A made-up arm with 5 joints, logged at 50 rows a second.
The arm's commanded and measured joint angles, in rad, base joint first. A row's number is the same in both.
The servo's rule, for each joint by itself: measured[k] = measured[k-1] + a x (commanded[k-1-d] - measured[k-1]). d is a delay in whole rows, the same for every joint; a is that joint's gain. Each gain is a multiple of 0.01, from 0.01 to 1. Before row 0 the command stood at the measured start. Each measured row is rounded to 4 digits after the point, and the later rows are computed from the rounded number. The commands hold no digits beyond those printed.
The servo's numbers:
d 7
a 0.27 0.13 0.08 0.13 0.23
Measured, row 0: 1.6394 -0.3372 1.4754 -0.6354 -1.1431
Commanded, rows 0 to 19: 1.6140 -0.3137 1.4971 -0.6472 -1.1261; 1.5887 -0.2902 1.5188 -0.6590 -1.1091; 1.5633 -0.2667 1.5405 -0.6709 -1.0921; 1.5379 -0.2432 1.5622 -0.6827 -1.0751; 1.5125 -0.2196 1.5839 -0.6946 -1.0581; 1.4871 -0.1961 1.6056 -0.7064 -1.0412; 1.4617 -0.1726 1.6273 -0.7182 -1.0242; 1.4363 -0.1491 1.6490 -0.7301 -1.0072; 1.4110 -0.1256 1.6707 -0.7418 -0.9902; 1.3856 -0.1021 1.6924 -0.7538 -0.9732; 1.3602 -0.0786 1.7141 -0.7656 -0.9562; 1.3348 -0.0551 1.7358 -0.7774 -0.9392; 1.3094 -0.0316 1.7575 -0.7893 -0.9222; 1.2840 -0.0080 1.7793 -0.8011 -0.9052; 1.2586 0.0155 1.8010 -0.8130 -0.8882; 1.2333 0.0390 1.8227 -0.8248 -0.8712; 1.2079 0.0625 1.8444 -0.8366 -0.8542; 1.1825 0.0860 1.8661 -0.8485 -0.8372; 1.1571 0.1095 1.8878 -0.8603 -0.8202; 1.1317 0.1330 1.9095 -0.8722 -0.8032
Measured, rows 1 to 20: 1.6394 -0.3372 1.4754 -0.6354 -1.1431; 1.6394 -0.3372 1.4754 -0.6354 -1.1431; 1.6394 -0.3372 1.4754 -0.6354 -1.1431; 1.6394 -0.3372 1.4754 -0.6354 -1.1431; 1.6394 -0.3372 1.4754 -0.6354 -1.1431; 1.6394 -0.3372 1.4754 -0.6354 -1.1431; 1.6394 -0.3372 1.4754 -0.6354 -1.1431; 1.6325 -0.3341 1.4771 -0.6369 -1.1392; 1.6207 -0.3284 1.4804 -0.6398 -1.1323; 1.6052 -0.3204 1.4852 -0.6438 -1.1231; 1.5870 -0.3104 1.4914 -0.6489 -1.1121; 1.5669 -0.2986 1.4988 -0.6548 -1.0997; 1.5454 -0.2853 1.5073 -0.6615 -1.0862; 1.5228 -0.2706 1.5169 -0.6689 -1.0719; 1.4994 -0.2548 1.5275 -0.6769 -1.0570; 1.4755 -0.2380 1.5390 -0.6853 -1.0416; 1.4512 -0.2203 1.5513 -0.6942 -1.0259; 1.4266 -0.2019 1.5643 -0.7035 -1.0099; 1.4018 -0.1828 1.5780 -0.7131 -0.9936; 1.3769 -0.1631 1.5924 -0.7230 -0.9772
